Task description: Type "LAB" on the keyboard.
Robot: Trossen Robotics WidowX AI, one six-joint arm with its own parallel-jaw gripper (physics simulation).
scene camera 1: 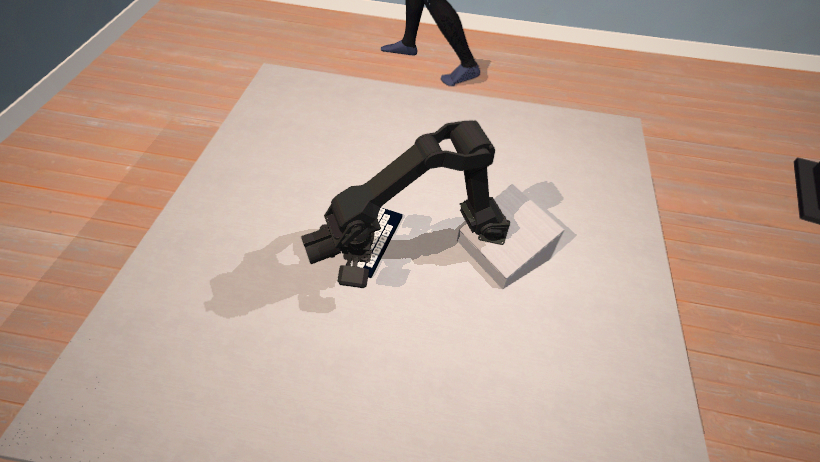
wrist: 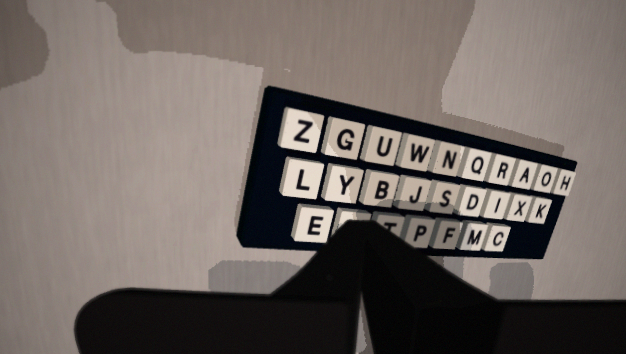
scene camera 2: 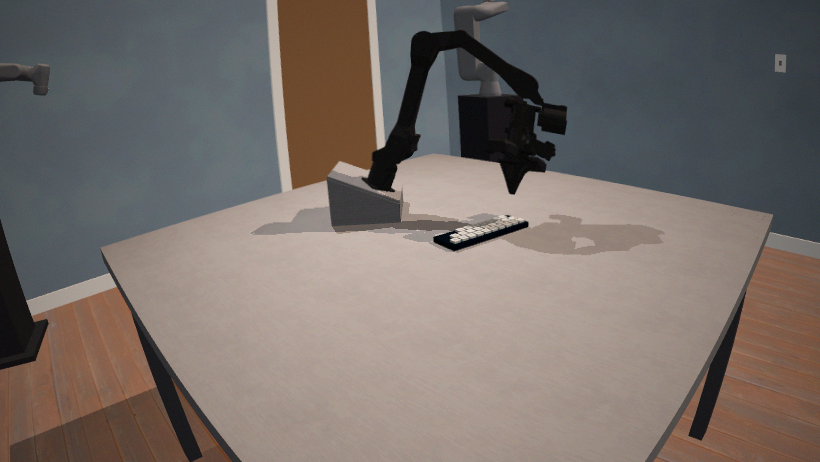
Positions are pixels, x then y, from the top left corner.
Scene:
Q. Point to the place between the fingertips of my gripper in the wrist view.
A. At 359, 234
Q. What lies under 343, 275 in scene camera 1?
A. My gripper.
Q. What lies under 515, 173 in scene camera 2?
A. My gripper.

